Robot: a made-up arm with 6 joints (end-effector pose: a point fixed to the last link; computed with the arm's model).
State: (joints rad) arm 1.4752 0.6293 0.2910 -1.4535 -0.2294 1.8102
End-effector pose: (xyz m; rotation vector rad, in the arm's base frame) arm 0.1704 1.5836 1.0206 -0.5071 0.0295 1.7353
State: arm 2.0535 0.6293 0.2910 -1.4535 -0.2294 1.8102
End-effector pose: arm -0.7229 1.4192 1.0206 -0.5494 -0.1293 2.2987
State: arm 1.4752 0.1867 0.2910 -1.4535 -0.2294 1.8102
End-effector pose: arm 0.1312 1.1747 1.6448 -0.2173 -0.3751 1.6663
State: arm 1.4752 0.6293 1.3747 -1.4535 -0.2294 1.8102
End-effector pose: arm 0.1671 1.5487 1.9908 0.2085 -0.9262 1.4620
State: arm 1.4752 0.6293 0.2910 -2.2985 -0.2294 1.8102
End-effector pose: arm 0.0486 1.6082 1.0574 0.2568 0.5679 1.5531
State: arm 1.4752 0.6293 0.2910 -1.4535 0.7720 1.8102
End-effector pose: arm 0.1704 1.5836 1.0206 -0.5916 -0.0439 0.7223
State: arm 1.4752 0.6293 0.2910 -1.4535 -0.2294 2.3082
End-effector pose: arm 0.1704 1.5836 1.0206 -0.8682 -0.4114 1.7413
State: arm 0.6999 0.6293 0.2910 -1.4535 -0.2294 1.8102
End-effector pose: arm 1.2301 1.0117 1.0206 -0.4185 0.1999 0.9757
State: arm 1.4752 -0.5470 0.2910 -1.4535 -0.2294 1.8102
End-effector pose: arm 0.0239 0.0556 2.1211 0.2700 -1.0017 1.4225
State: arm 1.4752 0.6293 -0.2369 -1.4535 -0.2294 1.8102
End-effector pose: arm 0.1378 1.2433 0.6680 -0.8431 0.5317 1.7363
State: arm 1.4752 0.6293 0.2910 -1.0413 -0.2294 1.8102
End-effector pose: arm 0.2321 1.5845 1.0400 -0.8818 -0.2539 1.7442
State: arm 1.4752 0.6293 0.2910 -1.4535 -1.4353 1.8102
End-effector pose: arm 0.1704 1.5836 1.0206 -0.2165 0.1447 2.9386
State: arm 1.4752 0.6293 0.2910 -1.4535 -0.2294 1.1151
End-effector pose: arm 0.1704 1.5836 1.0206 0.0077 0.6094 1.5969
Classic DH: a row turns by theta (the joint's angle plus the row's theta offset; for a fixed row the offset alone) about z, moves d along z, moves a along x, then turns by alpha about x. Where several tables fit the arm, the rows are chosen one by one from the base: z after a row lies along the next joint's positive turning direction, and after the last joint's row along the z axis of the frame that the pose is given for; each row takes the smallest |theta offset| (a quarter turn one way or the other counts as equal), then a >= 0, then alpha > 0; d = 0 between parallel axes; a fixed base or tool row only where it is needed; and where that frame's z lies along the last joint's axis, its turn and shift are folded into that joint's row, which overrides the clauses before.
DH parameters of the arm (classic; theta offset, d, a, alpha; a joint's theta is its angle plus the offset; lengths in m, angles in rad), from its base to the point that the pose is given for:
joint 1: 0 0.42 0 -1.5708
joint 2: -1.5708 0 1.307 3.1416
joint 3: 0 0 0 -1.5708
joint 4: 0 -0.928 0 1.5708
joint 5: 0 0.158 0 -1.5708
joint 6: 1.5708 0 0 1.5708
tool (fixed): -1.5708 0 0 0

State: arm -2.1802 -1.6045 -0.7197 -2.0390 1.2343 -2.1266
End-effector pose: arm 0.4072 0.4588 1.0047 -0.0610 -2.2575 2.1587
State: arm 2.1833 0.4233 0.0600 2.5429 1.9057 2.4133
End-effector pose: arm -0.9323 1.0999 1.3651 -1.7101 1.9401 0.5859
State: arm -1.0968 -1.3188 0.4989 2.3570 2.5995 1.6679
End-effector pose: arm -0.6312 1.4753 1.6185 1.3310 0.4228 -0.9423
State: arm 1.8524 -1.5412 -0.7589 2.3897 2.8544 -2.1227
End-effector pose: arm 0.0904 -0.7278 1.1894 1.5783 -0.1770 -1.8679
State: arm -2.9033 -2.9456 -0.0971 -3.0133 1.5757 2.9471
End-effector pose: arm 1.1420 0.1161 -0.5745 -1.7055 -0.5496 -2.3301
